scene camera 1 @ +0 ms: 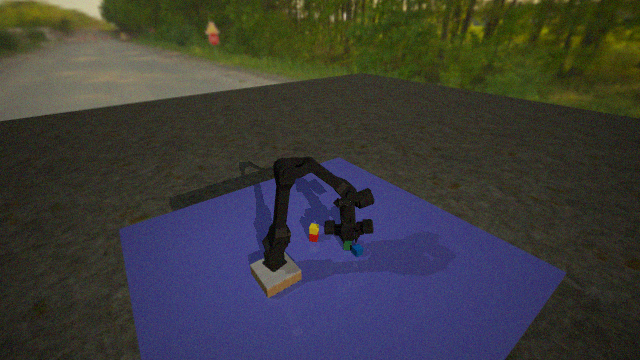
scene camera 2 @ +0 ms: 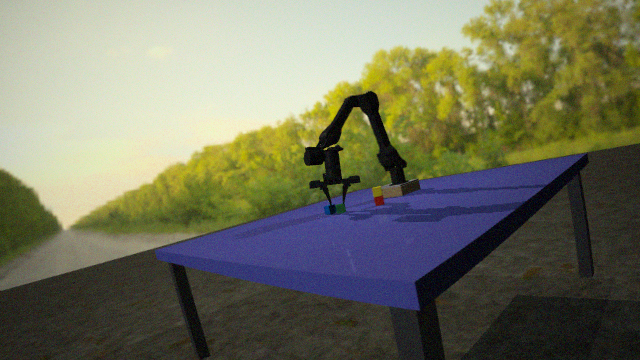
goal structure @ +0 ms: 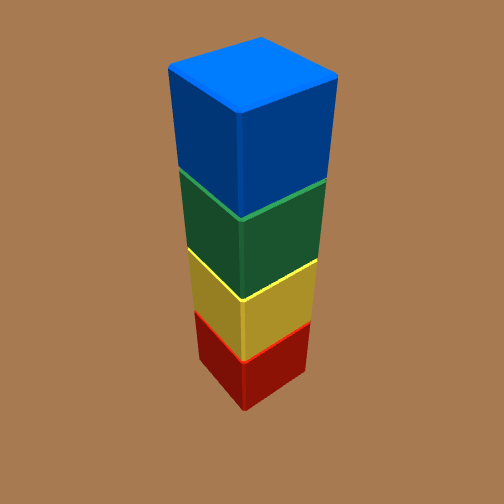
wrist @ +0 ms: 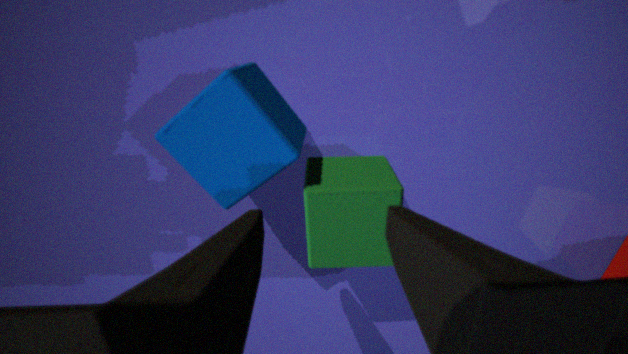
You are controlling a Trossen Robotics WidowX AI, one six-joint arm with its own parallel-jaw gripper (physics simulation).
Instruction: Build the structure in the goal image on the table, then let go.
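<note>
A green cube [scene camera 1: 347, 245] [scene camera 2: 341, 209] [wrist: 350, 230] sits on the table, close beside a blue cube [scene camera 1: 357, 250] [scene camera 2: 328, 210] [wrist: 225, 140] that is turned at an angle to it. A yellow cube [scene camera 1: 313, 228] [scene camera 2: 377, 192] rests on a red cube [scene camera 1: 313, 238] [scene camera 2: 379, 201] [wrist: 620, 265], nearer the arm's base. My gripper [scene camera 1: 350, 240] [scene camera 2: 337, 203] [wrist: 324, 219] points down, open and holding nothing, low over the green cube. In the wrist view the right fingertip overlaps the green cube's right edge, and the left fingertip is just below the blue cube's lower corner.
The arm's base block [scene camera 1: 285, 281] [scene camera 2: 410, 187] stands on the blue table [scene camera 1: 350, 320] [scene camera 2: 300, 255], near the red and yellow stack. Shadows of the arm fall across the table top.
</note>
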